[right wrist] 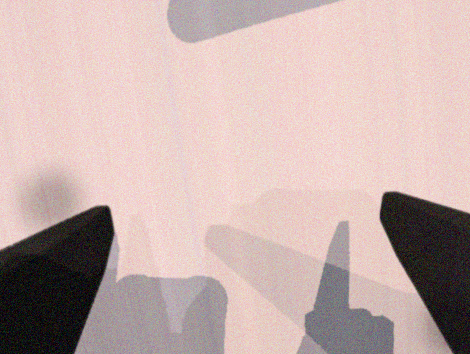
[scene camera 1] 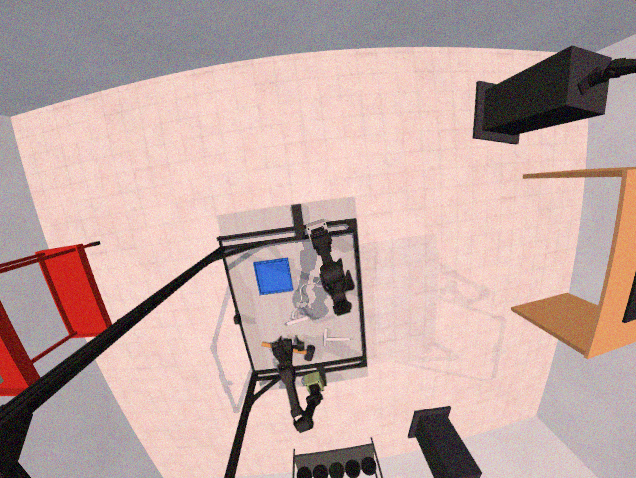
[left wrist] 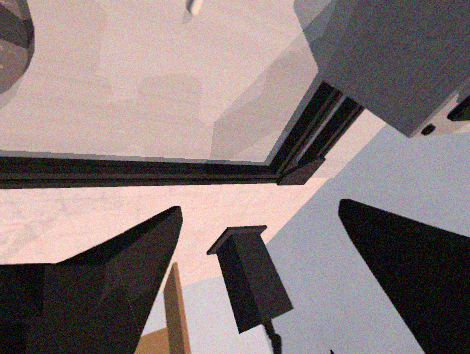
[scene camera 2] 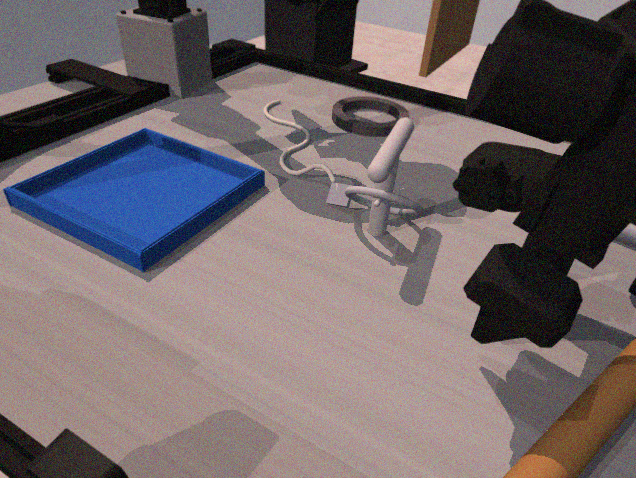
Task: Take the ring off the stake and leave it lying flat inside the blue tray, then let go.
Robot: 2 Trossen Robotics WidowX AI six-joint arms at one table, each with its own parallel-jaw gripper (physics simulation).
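Frame: origin at the left arm's base, x right, y ahead, z up, level; metres.
Seen in the pictures: left gripper, between the fingertips: (scene camera 1: 344, 264) (left wrist: 258, 209) (scene camera 2: 288, 6); right gripper, between the fingertips: (right wrist: 248, 212) (scene camera 1: 288, 335); left arm's base, origin of its link: (scene camera 1: 318, 234) (scene camera 2: 162, 12); right arm's base, origin of its link: (scene camera 1: 314, 387).
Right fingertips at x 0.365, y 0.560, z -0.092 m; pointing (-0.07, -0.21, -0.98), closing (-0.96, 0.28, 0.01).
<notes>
Pixels of each thing's middle, then the offset from my right fingertips to it. "*": a spot on its surface instead.
- pale stake, middle of its body: (scene camera 2: 382, 208) (scene camera 1: 298, 313) dz +0.002, dx -0.104, dy -0.126 m
- thin pale ring, a spot on its surface: (scene camera 2: 362, 190) * dz +0.036, dx -0.076, dy -0.145 m
- blue tray, middle of its body: (scene camera 2: 144, 186) (scene camera 1: 273, 276) dz -0.010, dx -0.050, dy -0.390 m
- dark ring, a spot on its surface: (scene camera 2: 343, 119) * dz -0.006, dx -0.328, dy -0.239 m
- wavy cord, a spot on its surface: (scene camera 2: 306, 138) * dz -0.014, dx -0.259, dy -0.272 m
- small square tag, a spot on its surface: (scene camera 2: 338, 195) * dz -0.006, dx -0.121, dy -0.181 m
- hammer with an orange handle, middle of its body: (scene camera 2: 625, 380) (scene camera 1: 288, 349) dz -0.001, dx +0.040, dy +0.093 m
- white T-shaped piece, middle of its body: (scene camera 1: 337, 337) dz -0.011, dx -0.273, dy +0.122 m
A pale stake (scene camera 2: 378, 218) (scene camera 1: 296, 320) stands on the table with a thick slanted bar at its top. A thin pale ring (scene camera 2: 362, 190) hangs around its post below that bar, slightly tilted. The blue tray (scene camera 2: 138, 192) (scene camera 1: 273, 276) lies empty, left of the stake in scene camera 2. My right gripper (right wrist: 248, 212) (scene camera 2: 493, 231) is open and empty above the table, right of the stake in scene camera 2 and apart from it. My left gripper (left wrist: 258, 209) is open and empty, high on its folded arm near the table's far edge. Ring and tray do not show in the wrist views.
A dark ring (scene camera 2: 343, 119) lies behind the stake. A wavy cord (scene camera 2: 306, 138) ends in a small square tag (scene camera 2: 338, 195) close by the pale ring. A hammer with an orange handle (scene camera 2: 580, 411) (scene camera 1: 265, 344) lies near the right arm. A white T-shaped piece (scene camera 1: 339, 338) lies near it.
</notes>
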